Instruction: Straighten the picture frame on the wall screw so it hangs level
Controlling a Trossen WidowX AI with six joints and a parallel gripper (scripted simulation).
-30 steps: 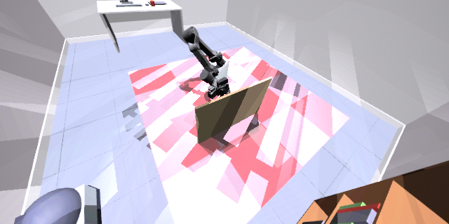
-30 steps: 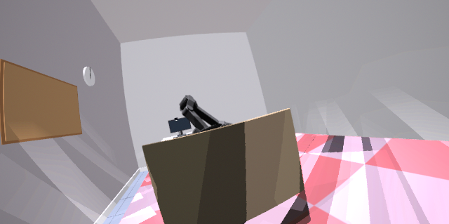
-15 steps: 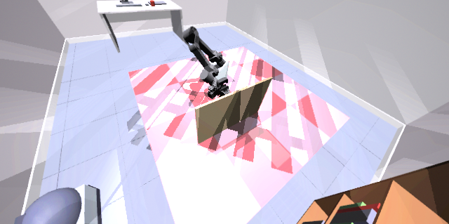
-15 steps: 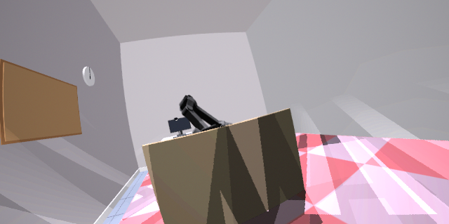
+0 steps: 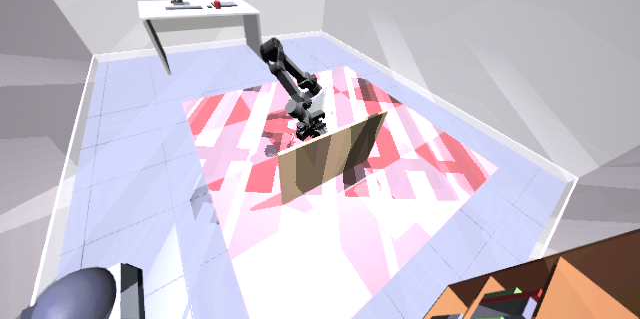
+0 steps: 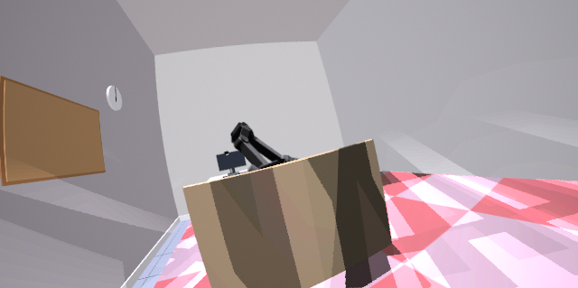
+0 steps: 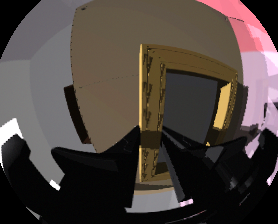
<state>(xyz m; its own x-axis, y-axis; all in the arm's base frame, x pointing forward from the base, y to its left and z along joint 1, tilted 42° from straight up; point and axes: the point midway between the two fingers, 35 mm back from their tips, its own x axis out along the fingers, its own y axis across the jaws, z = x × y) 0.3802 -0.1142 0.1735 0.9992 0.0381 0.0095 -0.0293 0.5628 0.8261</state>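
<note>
My gripper tip is now 10 mm short of the picture frame, 10 mm to the right of it and 50 mm above it. From my gripper tip the other things lie so: wall panel: 20 mm ahead, 20 mm to the left, 60 mm below.
</note>
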